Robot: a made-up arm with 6 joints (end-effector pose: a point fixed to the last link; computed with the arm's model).
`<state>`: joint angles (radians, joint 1 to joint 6).
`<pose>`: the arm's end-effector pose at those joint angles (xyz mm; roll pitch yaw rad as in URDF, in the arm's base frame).
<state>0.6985 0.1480 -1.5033 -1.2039 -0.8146 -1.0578</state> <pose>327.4 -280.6 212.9 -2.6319 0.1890 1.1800</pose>
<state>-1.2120 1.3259 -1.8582 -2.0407 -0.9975 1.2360</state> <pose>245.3 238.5 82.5 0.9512 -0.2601 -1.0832</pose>
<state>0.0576 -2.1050 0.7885 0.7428 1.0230 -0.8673</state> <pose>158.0 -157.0 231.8 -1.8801 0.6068 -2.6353</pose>
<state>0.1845 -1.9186 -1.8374 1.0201 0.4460 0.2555</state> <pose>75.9 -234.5 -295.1 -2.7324 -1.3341 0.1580</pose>
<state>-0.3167 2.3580 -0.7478 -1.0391 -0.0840 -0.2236</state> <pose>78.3 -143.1 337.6 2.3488 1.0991 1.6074</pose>
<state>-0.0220 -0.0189 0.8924 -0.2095 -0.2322 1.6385</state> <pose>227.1 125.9 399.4 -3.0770 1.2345 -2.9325</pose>
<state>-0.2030 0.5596 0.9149 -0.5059 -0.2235 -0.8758</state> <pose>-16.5 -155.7 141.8 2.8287 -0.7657 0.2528</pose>
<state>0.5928 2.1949 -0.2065 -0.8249 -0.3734 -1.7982</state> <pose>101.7 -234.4 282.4 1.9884 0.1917 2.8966</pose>
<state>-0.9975 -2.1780 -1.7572 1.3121 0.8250 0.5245</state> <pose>-99.9 -419.6 -14.0 2.2488 -0.3908 0.4815</pose>
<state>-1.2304 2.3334 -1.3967 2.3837 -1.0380 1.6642</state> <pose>442.4 -113.9 -335.0 -0.3215 -0.6223 -1.9226</pose>
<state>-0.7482 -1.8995 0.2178 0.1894 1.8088 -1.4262</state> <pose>124.0 -237.5 95.7 -1.5298 -0.3007 -1.5565</pose>
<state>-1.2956 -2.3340 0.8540 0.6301 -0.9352 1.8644</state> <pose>70.3 215.3 455.6 1.7136 -0.0243 -1.3091</pose>
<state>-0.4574 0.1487 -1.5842 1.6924 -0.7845 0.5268</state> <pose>247.5 -519.6 -208.8 -1.1562 -0.3161 1.3883</pose>
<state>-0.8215 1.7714 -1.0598 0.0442 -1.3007 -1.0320</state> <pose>-72.4 -81.2 85.3 1.4032 1.1205 1.3655</pose>
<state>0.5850 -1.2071 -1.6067 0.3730 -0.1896 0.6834</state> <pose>421.1 -59.7 -257.1 0.6160 -0.9134 -2.1769</pose>
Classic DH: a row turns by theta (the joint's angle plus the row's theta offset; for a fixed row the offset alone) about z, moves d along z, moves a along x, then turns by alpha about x. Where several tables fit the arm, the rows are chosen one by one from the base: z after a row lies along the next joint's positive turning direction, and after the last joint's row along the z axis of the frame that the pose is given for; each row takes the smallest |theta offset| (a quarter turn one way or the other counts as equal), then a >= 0, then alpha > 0; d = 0 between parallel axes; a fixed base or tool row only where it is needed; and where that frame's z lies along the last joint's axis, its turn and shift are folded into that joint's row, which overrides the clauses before.
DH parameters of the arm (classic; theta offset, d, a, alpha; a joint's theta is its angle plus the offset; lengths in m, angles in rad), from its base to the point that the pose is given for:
base (fixed): -1.5708 0.0802 0.1445 -1.5708
joint 1: 0 0.1657 0.022 1.5708
joint 2: 1.5665 0.0047 0.0254 1.5338
joint 3: 0 0.0449 0.061 1.6078
joint 4: 1.321 -0.0389 -0.1437 1.435
joint 5: 0 0.1737 0.0396 -1.435
joint 6: 1.0497 -0.5513 -0.0274 -0.4175
tool (fixed): -0.6409 0.4229 0 0

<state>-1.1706 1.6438 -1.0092 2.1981 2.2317 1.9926</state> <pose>503.2 -242.6 178.5 2.3296 0.4845 2.2385</pose>
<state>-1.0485 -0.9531 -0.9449 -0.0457 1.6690 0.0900</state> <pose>271.1 -320.0 260.6 1.6002 0.8525 2.1542</pose>
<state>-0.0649 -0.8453 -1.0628 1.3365 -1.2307 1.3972</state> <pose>218.7 -511.0 -314.0 -1.4257 -0.3962 1.3419</pose>
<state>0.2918 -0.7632 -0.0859 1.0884 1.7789 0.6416</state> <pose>145.7 -484.4 74.8 1.1872 -0.0303 1.0931</pose>
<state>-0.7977 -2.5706 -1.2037 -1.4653 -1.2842 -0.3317</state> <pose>207.5 67.3 203.2 -2.6265 -0.3076 -2.5512</pose>
